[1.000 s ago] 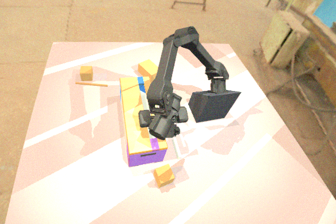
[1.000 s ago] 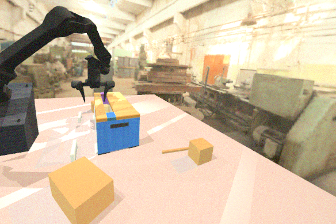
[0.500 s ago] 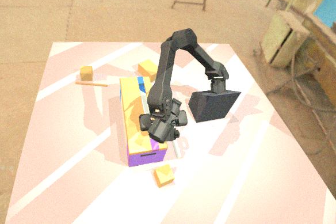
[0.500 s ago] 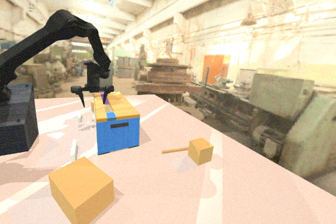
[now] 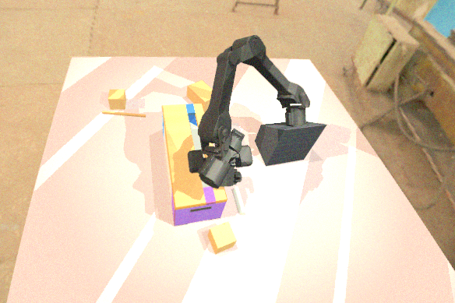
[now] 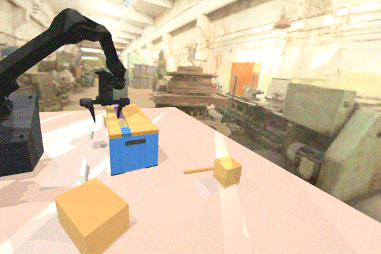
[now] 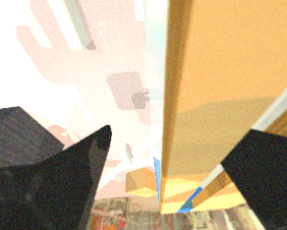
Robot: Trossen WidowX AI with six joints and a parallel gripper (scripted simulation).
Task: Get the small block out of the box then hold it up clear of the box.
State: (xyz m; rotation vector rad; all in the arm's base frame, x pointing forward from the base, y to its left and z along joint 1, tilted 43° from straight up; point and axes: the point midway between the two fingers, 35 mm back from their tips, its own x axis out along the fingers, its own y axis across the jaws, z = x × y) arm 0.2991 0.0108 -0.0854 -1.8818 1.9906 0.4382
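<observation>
Now: the small block 5 cm ahead of my gripper tip and 3 cm to the right of it. The rest, counted from my gripper tip: long box: 5 cm to the right, 3 cm ahead, 2 cm below; then thin orange stick: 35 cm to the right, 27 cm ahead, 8 cm below.
</observation>
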